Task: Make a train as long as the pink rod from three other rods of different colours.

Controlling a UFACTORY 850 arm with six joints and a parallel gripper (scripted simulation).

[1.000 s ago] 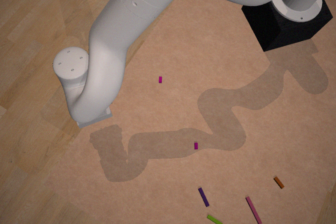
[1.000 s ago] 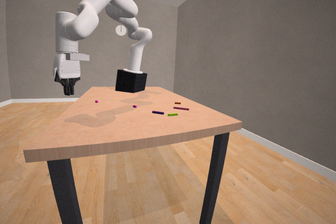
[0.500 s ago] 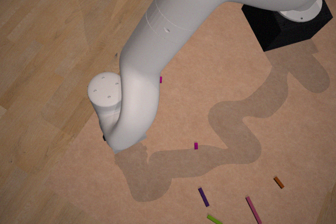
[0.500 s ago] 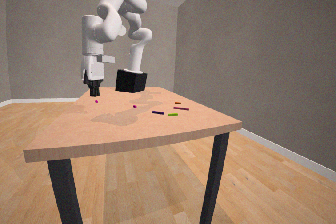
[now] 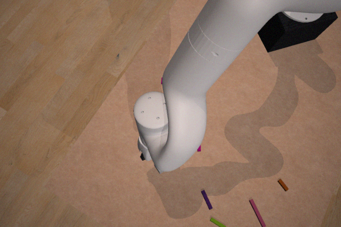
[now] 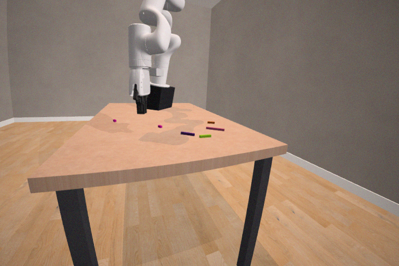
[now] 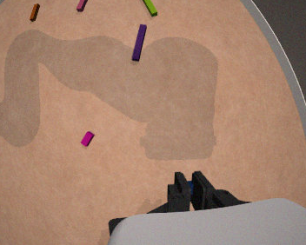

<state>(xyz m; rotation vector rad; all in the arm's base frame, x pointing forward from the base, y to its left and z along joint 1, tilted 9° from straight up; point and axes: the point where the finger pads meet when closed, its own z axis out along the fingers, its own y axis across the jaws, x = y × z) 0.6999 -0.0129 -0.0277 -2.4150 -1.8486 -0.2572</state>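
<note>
Right now the purple rod is 19 cm to the left of my hand and 11 cm below it. Round my hand: lime rod: 26 cm to the left, 11 cm below, 3 cm ahead; then blue rod: 2 cm below; then pink rod: 33 cm to the left, 11 cm below, 7 cm behind.
</note>
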